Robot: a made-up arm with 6 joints. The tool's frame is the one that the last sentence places.
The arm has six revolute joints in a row. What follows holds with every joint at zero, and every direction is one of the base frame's. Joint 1 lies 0.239 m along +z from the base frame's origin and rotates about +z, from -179.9 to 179.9 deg. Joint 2 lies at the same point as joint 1 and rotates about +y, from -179.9 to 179.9 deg. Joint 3 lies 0.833 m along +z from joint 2 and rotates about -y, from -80 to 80 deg. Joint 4 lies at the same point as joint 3 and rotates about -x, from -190 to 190 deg. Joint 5 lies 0.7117 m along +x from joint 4 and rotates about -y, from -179.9 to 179.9 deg. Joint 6 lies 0.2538 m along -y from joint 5 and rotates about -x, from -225 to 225 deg. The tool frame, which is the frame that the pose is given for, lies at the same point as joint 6; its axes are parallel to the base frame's.
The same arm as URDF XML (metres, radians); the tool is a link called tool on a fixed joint. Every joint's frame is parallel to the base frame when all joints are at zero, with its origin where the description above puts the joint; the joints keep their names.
<robot name="arm">
  <joint name="tool_joint" type="fixed">
    <parent link="link6"/>
    <child link="tool"/>
    <origin xyz="0 0 0"/>
  </joint>
  <joint name="joint 6" type="revolute">
    <parent link="link5"/>
    <child link="link6"/>
    <origin xyz="0 -0.2538 0"/>
    <axis xyz="-1 0 0"/>
    <limit lower="-3.927" upper="3.927"/>
  </joint>
  <joint name="joint 5" type="revolute">
    <parent link="link4"/>
    <child link="link5"/>
    <origin xyz="0.7117 0 0"/>
    <axis xyz="0 -1 0"/>
    <limit lower="-3.1398" upper="3.1398"/>
  </joint>
  <joint name="joint 4" type="revolute">
    <parent link="link3"/>
    <child link="link4"/>
    <origin xyz="0 0 0"/>
    <axis xyz="-1 0 0"/>
    <limit lower="-3.3161" upper="3.3161"/>
  </joint>
  <joint name="joint 3" type="revolute">
    <parent link="link2"/>
    <child link="link3"/>
    <origin xyz="0 0 0.833"/>
    <axis xyz="0 -1 0"/>
    <limit lower="-1.3963" upper="1.3963"/>
  </joint>
  <joint name="joint 2" type="revolute">
    <parent link="link1"/>
    <child link="link2"/>
    <origin xyz="0 0 0"/>
    <axis xyz="0 1 0"/>
    <limit lower="-3.1398" upper="3.1398"/>
  </joint>
  <joint name="joint 1" type="revolute">
    <parent link="base"/>
    <child link="link1"/>
    <origin xyz="0 0 0.239"/>
    <axis xyz="0 0 1"/>
    <limit lower="-3.1398" upper="3.1398"/>
  </joint>
  <link name="base"/>
  <link name="link1"/>
  <link name="link2"/>
  <link name="link3"/>
  <link name="link4"/>
  <link name="link5"/>
  <link name="link6"/>
  <link name="tool"/>
</robot>

